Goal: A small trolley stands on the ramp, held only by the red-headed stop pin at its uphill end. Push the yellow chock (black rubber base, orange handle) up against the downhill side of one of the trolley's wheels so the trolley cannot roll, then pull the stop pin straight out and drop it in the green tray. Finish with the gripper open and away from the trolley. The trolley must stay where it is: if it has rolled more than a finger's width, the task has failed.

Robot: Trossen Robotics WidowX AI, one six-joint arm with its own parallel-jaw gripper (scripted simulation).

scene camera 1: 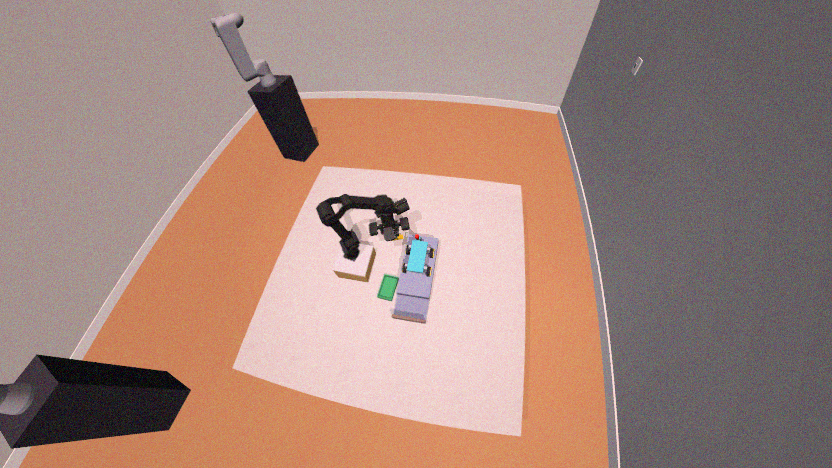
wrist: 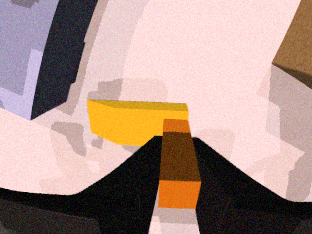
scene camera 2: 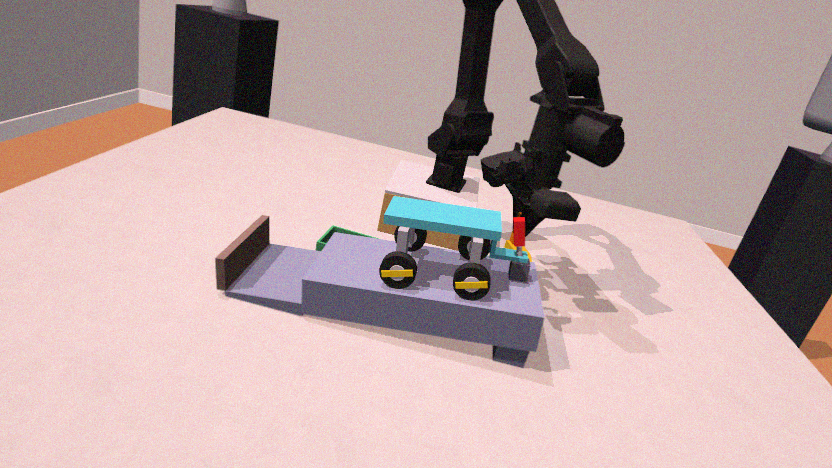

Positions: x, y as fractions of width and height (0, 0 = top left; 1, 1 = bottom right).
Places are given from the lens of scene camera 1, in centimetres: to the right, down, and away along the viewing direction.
cyan trolley (scene camera 1: 0.50, 0.54): 1, 7, 116
lilac ramp (scene camera 1: 0.50, 0.61): -1, 23, 118
